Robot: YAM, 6 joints.
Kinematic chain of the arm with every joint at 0, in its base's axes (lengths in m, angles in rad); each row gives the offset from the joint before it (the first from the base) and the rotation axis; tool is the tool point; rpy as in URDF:
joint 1: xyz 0 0 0.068 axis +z
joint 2: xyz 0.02 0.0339 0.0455 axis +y
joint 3: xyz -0.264 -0.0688 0 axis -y
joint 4: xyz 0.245 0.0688 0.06 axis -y
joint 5: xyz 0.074 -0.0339 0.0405 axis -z
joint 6: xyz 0.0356 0 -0.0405 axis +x
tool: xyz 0 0 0 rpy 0 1.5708 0
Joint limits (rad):
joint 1: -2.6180..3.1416
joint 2: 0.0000..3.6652
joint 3: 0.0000..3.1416
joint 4: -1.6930..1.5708
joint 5: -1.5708..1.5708
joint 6: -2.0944..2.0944
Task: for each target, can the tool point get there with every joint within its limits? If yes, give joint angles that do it. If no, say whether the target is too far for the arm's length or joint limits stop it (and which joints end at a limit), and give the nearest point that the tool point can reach.
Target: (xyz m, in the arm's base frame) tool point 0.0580 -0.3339 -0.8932
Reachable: no: too far | nearest point 0.0489 -0.2816 -0.3784 | short by 0.518 m
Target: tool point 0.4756 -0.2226 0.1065
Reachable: yes | joints -0.3719 2.6116 1.6899 1.1472 1.3326 0.0840
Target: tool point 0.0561 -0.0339 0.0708
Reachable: yes | joints -1.0736 2.1195 0.2460 -1.0812 -1.1993 1.0536
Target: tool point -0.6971 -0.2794 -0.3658
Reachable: no: too far | nearest point -0.4765 -0.2604 -0.2250 | short by 0.262 m
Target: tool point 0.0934 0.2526 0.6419
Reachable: yes | joints 1.3430 1.8276 2.4371 0.7999 1.2642 1.6425
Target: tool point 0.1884 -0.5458 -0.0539
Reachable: yes | joints -1.1797 3.3331 2.5351 0.9922 1.2623 -0.8785
